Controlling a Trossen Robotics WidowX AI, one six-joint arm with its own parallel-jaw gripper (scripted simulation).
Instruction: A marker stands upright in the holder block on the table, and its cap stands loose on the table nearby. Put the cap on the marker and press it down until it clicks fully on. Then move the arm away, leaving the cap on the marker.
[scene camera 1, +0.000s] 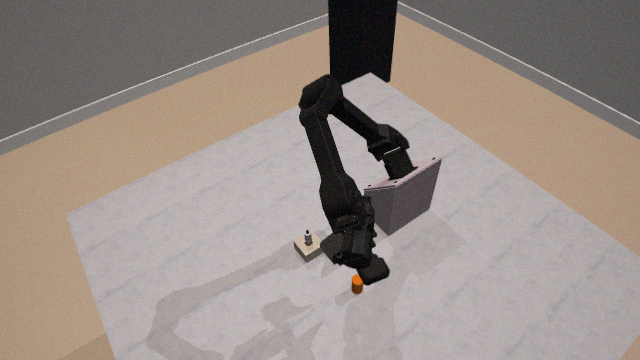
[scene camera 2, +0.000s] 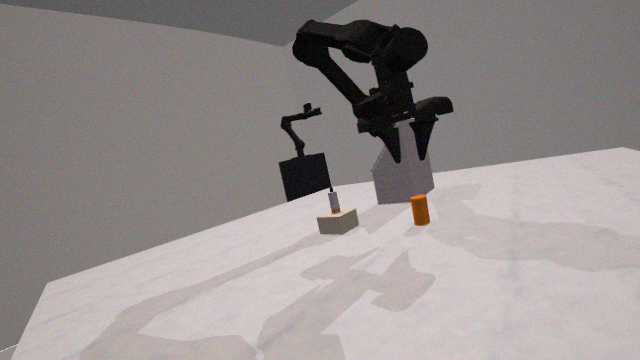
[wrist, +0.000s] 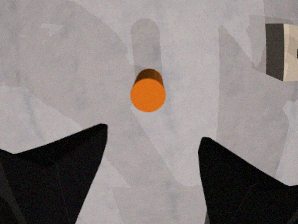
Scene:
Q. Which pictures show my gripper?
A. Scene camera 1, scene camera 2 and the wrist view: all of them.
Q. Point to my gripper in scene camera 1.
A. At 358, 263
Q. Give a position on a beige holder block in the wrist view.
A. At 274, 32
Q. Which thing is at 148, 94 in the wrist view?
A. An orange cap.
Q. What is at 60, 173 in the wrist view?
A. My gripper.

